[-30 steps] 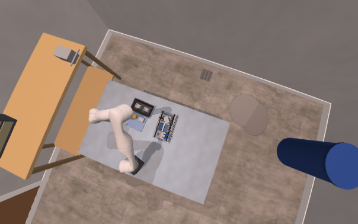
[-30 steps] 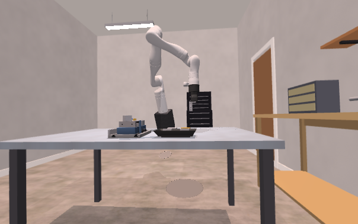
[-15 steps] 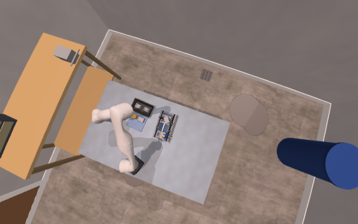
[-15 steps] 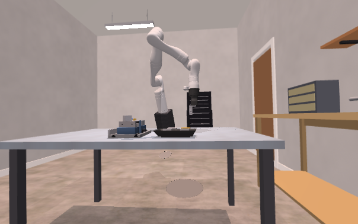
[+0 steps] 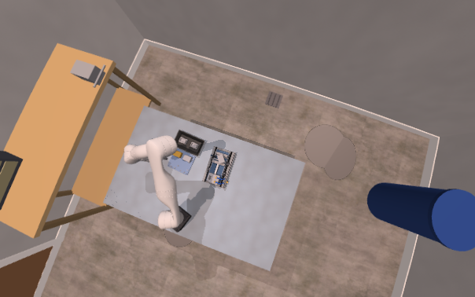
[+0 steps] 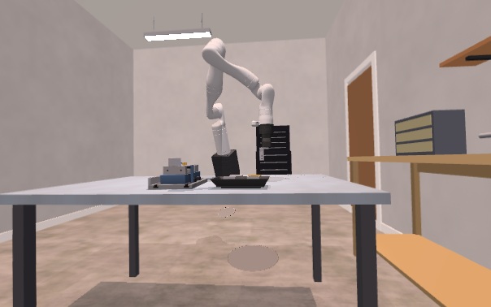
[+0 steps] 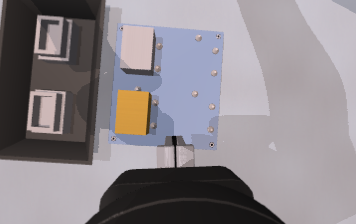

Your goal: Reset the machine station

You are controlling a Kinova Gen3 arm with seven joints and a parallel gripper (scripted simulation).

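Right now the yellow brass blank is 5 cm ahead of my hand, 4 cm to the right of it and 11 cm below it. Round my hand: vise 5 cm ahead, 39 cm to the right, 9 cm below.
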